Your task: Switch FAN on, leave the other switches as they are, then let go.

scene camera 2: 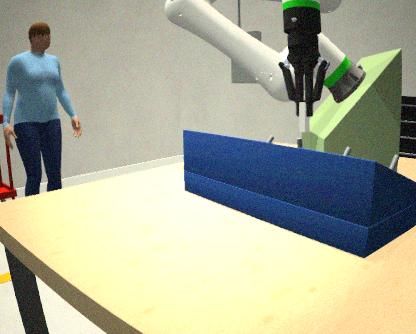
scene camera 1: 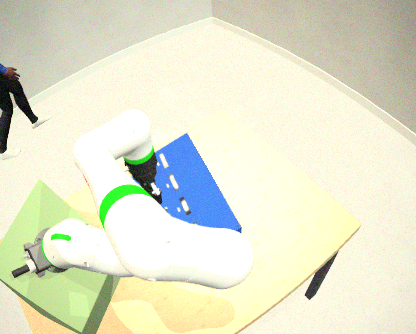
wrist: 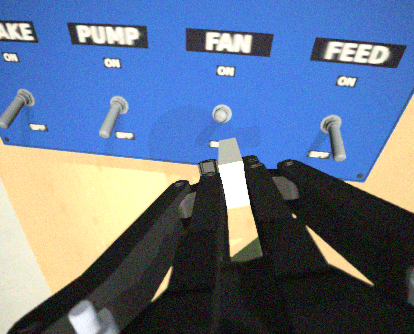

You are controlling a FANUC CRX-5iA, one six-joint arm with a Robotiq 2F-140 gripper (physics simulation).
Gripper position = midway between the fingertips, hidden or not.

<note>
I see my gripper (scene camera 2: 304, 131) and a blue switch panel (scene camera 2: 352, 204).
My gripper also shows in the wrist view (wrist: 230, 154). The blue switch panel also shows in scene camera 1 (scene camera 1: 190, 192) and in the wrist view (wrist: 283, 80).
</note>
